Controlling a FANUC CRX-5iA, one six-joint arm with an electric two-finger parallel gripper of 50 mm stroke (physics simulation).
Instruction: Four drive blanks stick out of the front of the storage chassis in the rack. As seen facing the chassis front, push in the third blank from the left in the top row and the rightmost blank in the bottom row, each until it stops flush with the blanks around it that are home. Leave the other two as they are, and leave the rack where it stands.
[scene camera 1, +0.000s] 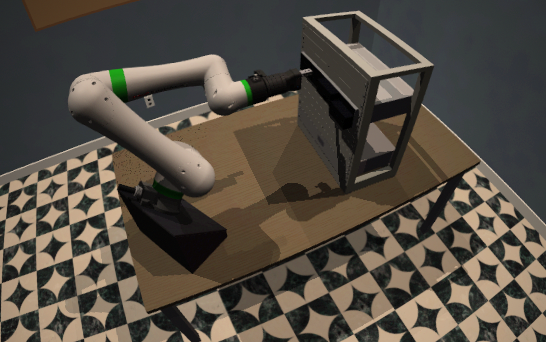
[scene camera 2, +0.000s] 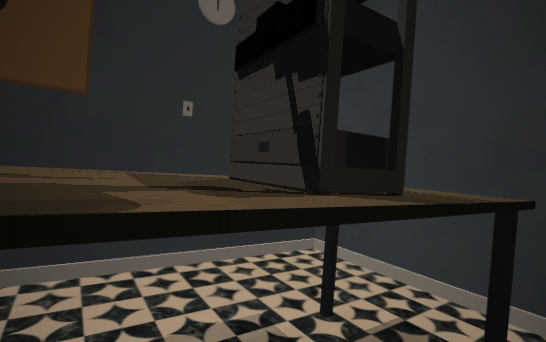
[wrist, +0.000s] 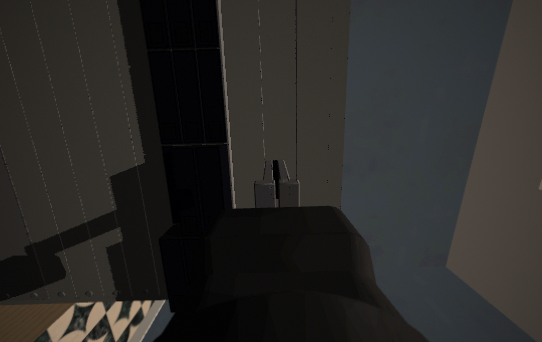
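Where they show: gripper, fingertip midpoint: (scene camera 1: 310, 71) (wrist: 275, 172); arm's base, link origin: (scene camera 1: 161, 205).
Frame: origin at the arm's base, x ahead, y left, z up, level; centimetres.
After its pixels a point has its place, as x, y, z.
Observation:
The storage chassis (scene camera 1: 305, 62) {68.9, 41.1, 24.3} (scene camera 2: 248, 54) {69.7, 35.6, 20.6} (wrist: 186, 95) {70.3, 30.4, 22.1} is a black band across the rack front. Its blanks are black and hard to tell apart. A dark block of projecting blanks (scene camera 1: 342, 116) {69.8, 3.9, 23.4} (scene camera 2: 287, 20) {69.5, 8.1, 19.7} (wrist: 174, 270) {69.4, 8.7, 19.5} stands out toward the chassis's right part; in the wrist view the gripper body partly covers it. Separate blanks and their depths are unclear. My gripper (scene camera 1: 310, 71) {63.5, 21.3, 32.5} (wrist: 275, 172) {63.5, 21.3, 32.5} is shut and empty. In scene camera 1 its tips overlap the chassis's upper left part; in the wrist view they overlap pale panels above the chassis. Contact cannot be told. The gripper does not show in scene camera 2.
The pale rack (scene camera 1: 364, 125) {77.3, -0.1, 20.9} (scene camera 2: 331, 115) {77.8, 0.0, -2.2} stands upright on the wooden table (scene camera 1: 250, 210) {33.8, 3.1, -19.6} (scene camera 2: 190, 202) {46.6, -15.2, -19.6}. Pale panels (wrist: 315, 75) {71.6, 32.7, 38.1} lie above the chassis. The arm's wrist reaches in front of the rack. A wall (scene camera 1: 240, 30) (wrist: 410, 100) stands beyond it. Shadows cross the rack front.

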